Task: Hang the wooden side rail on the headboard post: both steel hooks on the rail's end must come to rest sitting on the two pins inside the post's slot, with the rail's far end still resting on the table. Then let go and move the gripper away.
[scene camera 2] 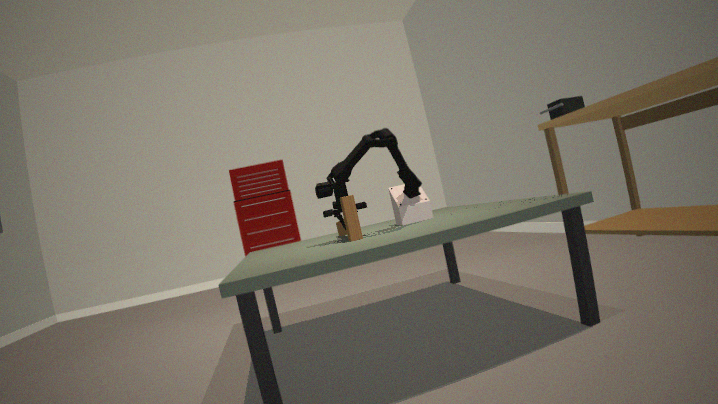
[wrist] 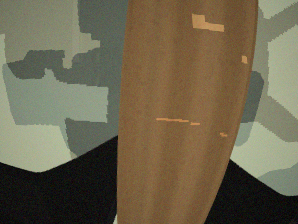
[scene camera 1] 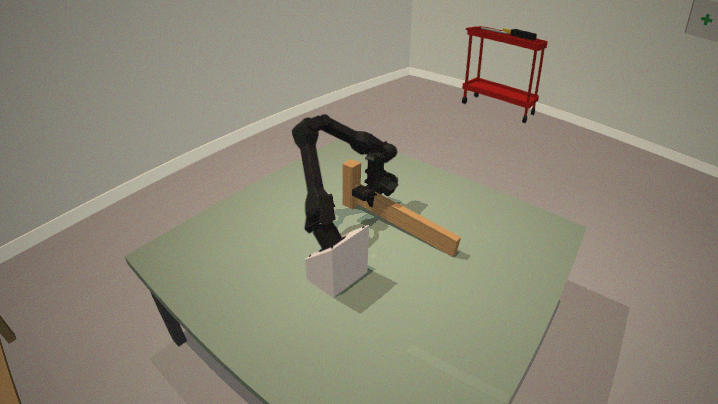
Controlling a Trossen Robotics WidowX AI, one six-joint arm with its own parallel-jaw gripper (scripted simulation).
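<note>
A wooden side rail [scene camera 1: 439, 237] is there for me to see, and the wrist view shows the rail as well [wrist: 184, 78]. My own gripper [scene camera 1: 373, 205] appears too, and I find it again in the wrist view [wrist: 163, 140]. I also see a headboard post [scene camera 1: 351, 170].
</note>
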